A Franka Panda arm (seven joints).
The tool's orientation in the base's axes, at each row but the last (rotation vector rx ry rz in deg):
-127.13, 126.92, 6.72
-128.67, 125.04, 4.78
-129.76, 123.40, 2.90
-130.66, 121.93, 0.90
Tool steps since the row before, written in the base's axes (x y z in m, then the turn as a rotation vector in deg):
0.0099, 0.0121, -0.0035, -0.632, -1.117, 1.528
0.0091, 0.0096, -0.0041, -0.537, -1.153, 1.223
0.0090, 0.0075, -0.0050, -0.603, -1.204, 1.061
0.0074, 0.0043, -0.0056, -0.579, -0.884, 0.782
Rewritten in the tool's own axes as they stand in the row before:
-0.0119, -0.0101, 0.0037, 1.030, 0.711, -1.554
-0.0092, -0.0095, 0.0042, 1.082, 0.608, -1.254
-0.0069, -0.0094, 0.0051, 1.135, 0.674, -1.093
-0.0037, -0.0076, 0.0058, 0.824, 0.631, -0.807

